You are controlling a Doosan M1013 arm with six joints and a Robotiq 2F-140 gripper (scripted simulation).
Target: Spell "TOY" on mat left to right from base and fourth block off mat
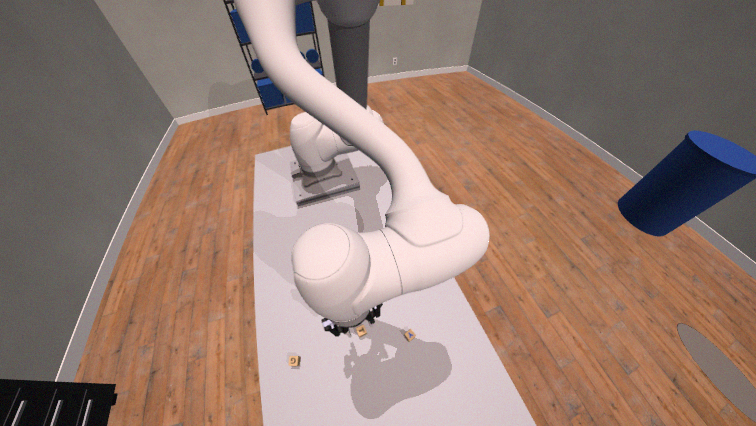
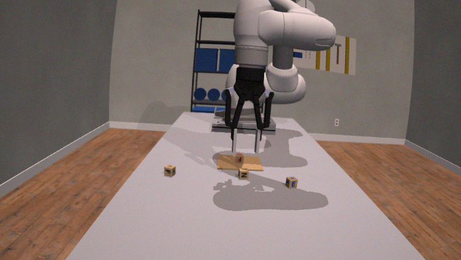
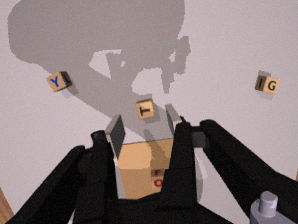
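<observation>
The T block is 90 mm below my hand. From my hand the other things lie so: tan mat (130 mm behind, 100 mm below).
</observation>
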